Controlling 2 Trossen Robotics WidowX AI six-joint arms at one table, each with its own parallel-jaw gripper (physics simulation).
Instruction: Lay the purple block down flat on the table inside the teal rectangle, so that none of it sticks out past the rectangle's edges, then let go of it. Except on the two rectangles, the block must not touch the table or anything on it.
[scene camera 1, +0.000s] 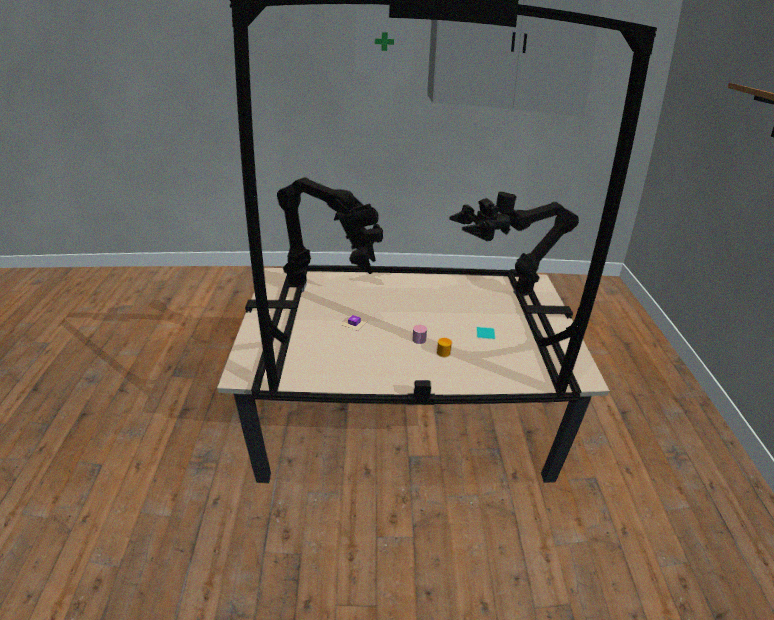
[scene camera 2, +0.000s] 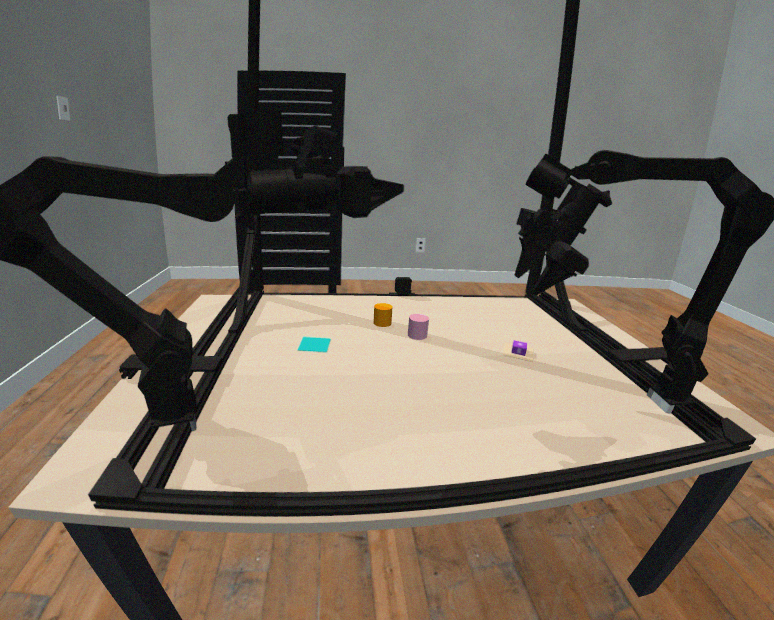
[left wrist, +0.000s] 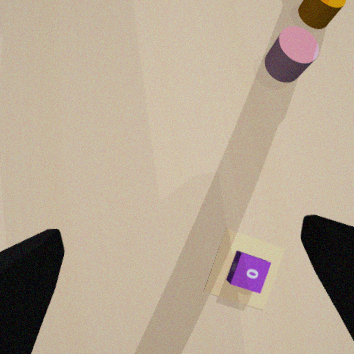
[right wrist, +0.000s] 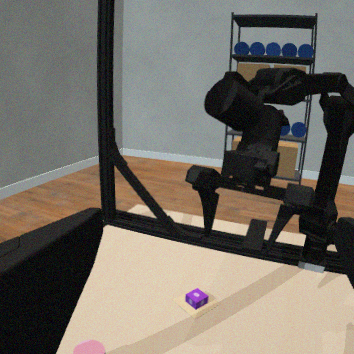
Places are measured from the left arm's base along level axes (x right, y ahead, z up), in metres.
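Pixels of known places: left gripper, fingertip midpoint: (scene camera 1: 372, 267) (scene camera 2: 524, 284) (left wrist: 183, 235) (right wrist: 235, 244); right gripper, fingertip midpoint: (scene camera 1: 455, 223) (scene camera 2: 388, 186) (right wrist: 222, 225); left arm's base at its link origin: (scene camera 1: 296, 283) (scene camera 2: 671, 395) (right wrist: 312, 257); right arm's base at its link origin: (scene camera 1: 524, 290) (scene camera 2: 172, 411).
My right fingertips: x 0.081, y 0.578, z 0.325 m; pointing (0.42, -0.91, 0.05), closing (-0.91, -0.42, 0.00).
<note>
Ahead of a thing's pixels: the offset from my right fingertips to its middle. "spot": to the spot under its first point.
The purple block @[dx +0.128, dy -0.322, dz -0.334 m] (scene camera 1: 354, 320) (scene camera 2: 519, 348) (left wrist: 251, 273) (right wrist: 196, 298) lies on a pale yellow rectangle @[spot: dx +0.160, dy -0.310, dz -0.343 m] (left wrist: 273, 254) (right wrist: 196, 312), with a 0 on its top face. The flat teal rectangle @[spot: dx +0.137, dy +0.134, dz -0.342 m] (scene camera 1: 485, 333) (scene camera 2: 313, 344) lies on the other side of the table with nothing on it. My left gripper (scene camera 1: 366, 263) (scene camera 2: 528, 282) (left wrist: 183, 235) (right wrist: 235, 244) is open and empty, pointing down high above the table; in the left wrist view the block shows between its fingers, closer to the right one. My right gripper (scene camera 1: 458, 223) (scene camera 2: 401, 188) is open and empty, held roughly level high above the table.
A pink cylinder @[dx +0.198, dy -0.095, dz -0.321 m] (scene camera 1: 419, 334) (scene camera 2: 418, 327) (left wrist: 292, 55) (right wrist: 90, 347) and an orange cylinder @[dx +0.260, dy -0.014, dz -0.321 m] (scene camera 1: 444, 347) (scene camera 2: 382, 315) (left wrist: 320, 12) stand between the block and the teal rectangle. A black frame (scene camera 1: 348, 397) (scene camera 2: 387, 498) runs around the table, with tall posts at two corners.
</note>
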